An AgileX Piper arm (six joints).
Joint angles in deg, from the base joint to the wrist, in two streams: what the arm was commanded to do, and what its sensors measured. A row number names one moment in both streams.
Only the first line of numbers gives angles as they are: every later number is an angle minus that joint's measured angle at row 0.
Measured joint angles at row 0:
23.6 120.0 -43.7 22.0 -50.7 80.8
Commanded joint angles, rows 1 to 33:
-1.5 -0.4 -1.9 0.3 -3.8 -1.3
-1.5 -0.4 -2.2 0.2 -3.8 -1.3
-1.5 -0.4 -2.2 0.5 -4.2 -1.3
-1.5 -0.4 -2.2 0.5 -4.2 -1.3
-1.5 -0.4 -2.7 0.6 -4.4 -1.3
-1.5 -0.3 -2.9 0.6 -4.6 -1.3
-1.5 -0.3 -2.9 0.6 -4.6 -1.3
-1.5 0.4 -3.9 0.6 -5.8 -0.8
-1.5 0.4 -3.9 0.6 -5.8 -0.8
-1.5 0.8 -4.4 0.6 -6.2 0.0
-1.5 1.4 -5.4 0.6 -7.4 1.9
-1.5 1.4 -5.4 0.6 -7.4 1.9
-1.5 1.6 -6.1 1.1 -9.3 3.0
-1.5 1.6 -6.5 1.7 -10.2 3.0
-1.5 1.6 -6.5 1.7 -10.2 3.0
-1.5 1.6 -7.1 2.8 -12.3 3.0
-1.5 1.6 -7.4 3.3 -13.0 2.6
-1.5 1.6 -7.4 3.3 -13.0 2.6
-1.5 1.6 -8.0 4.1 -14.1 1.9
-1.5 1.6 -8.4 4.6 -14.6 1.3
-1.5 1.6 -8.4 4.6 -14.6 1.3
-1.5 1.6 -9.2 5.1 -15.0 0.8
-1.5 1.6 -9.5 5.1 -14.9 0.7
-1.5 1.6 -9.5 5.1 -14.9 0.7
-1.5 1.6 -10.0 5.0 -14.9 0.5
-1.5 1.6 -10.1 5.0 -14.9 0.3
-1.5 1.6 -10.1 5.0 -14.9 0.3
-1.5 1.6 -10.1 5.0 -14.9 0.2
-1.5 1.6 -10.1 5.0 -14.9 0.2
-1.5 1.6 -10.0 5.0 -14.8 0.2
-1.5 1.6 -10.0 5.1 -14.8 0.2
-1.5 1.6 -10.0 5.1 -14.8 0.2
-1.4 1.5 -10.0 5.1 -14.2 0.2
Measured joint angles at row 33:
0.6 2.6 -4.5 5.8 1.7 1.5
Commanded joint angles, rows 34 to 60:
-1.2 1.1 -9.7 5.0 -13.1 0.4
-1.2 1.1 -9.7 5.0 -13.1 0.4
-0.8 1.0 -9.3 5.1 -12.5 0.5
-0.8 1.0 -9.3 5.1 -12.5 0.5
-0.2 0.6 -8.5 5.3 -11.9 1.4
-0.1 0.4 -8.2 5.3 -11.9 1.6
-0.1 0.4 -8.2 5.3 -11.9 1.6
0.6 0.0 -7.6 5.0 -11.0 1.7
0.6 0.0 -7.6 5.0 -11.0 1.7
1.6 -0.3 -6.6 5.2 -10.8 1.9
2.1 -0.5 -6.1 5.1 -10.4 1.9
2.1 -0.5 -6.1 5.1 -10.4 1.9
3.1 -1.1 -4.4 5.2 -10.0 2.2
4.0 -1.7 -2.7 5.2 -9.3 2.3
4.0 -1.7 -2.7 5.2 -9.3 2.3
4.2 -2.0 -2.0 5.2 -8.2 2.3
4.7 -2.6 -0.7 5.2 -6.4 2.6
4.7 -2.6 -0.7 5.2 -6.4 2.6
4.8 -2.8 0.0 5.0 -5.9 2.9
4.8 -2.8 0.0 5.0 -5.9 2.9
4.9 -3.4 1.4 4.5 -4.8 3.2
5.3 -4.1 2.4 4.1 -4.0 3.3
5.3 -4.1 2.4 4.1 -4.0 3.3
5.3 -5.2 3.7 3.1 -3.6 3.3
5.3 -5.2 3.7 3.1 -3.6 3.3
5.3 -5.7 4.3 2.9 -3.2 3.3
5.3 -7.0 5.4 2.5 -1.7 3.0
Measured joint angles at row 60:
5.2 -4.8 4.0 3.9 -3.2 3.1
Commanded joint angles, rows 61 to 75:
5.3 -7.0 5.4 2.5 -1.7 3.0
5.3 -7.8 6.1 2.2 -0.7 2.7
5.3 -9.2 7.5 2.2 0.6 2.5
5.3 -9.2 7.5 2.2 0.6 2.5
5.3 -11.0 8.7 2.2 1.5 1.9
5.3 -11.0 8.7 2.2 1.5 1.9
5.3 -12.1 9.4 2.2 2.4 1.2
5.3 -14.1 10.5 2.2 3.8 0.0
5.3 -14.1 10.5 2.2 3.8 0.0
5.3 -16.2 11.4 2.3 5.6 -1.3
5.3 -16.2 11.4 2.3 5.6 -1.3
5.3 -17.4 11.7 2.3 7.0 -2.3
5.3 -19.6 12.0 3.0 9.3 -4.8
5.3 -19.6 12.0 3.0 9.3 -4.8
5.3 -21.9 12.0 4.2 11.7 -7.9
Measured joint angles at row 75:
5.2 -18.7 11.8 3.3 8.2 -3.2
